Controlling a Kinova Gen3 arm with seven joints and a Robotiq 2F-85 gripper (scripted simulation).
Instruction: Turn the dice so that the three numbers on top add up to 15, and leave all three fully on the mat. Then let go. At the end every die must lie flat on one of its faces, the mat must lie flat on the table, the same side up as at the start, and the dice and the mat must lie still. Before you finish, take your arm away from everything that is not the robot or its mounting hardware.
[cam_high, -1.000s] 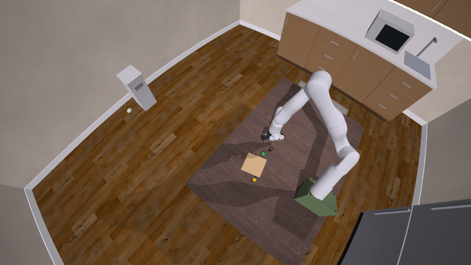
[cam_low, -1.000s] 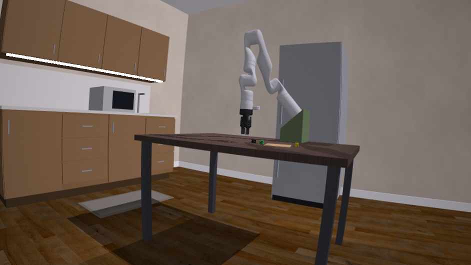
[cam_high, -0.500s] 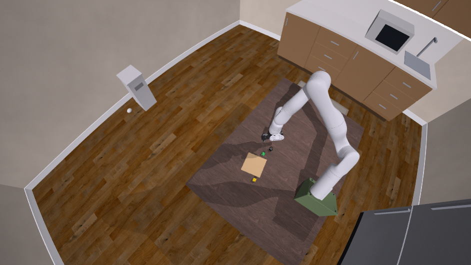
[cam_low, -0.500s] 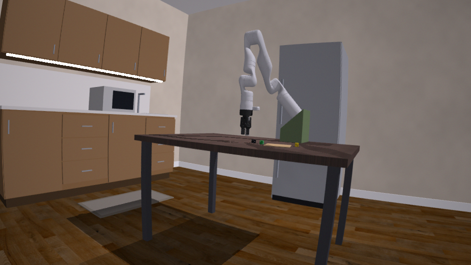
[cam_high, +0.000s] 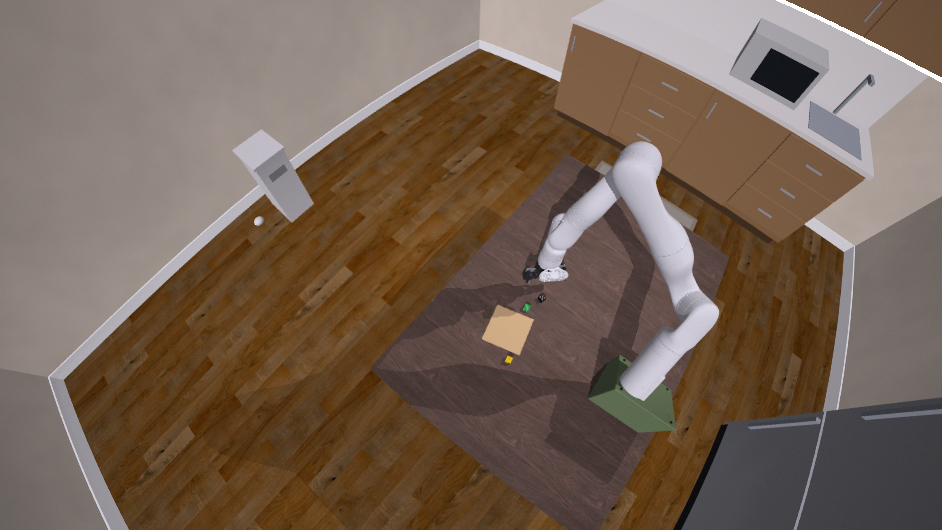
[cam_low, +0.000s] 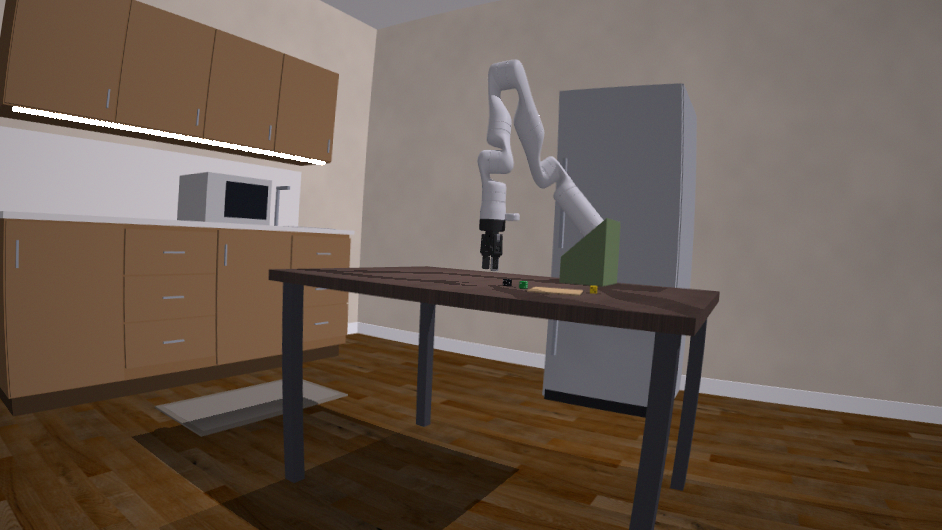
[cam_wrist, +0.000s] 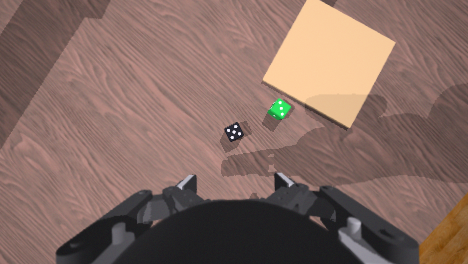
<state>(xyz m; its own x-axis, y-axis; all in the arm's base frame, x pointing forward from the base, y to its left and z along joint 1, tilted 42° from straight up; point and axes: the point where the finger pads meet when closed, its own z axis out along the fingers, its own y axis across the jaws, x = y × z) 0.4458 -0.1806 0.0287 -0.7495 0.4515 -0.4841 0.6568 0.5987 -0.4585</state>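
My gripper is now 10 cm to the right of the green die, 4 cm above it and 2 cm past it. Round my hand: black die (4 cm to the left, 4 cm below, 4 cm behind); then yellow die (29 cm to the left, 10 cm behind, 4 cm below); then tan mat (20 cm to the left, 5 cm below, 2 cm behind).
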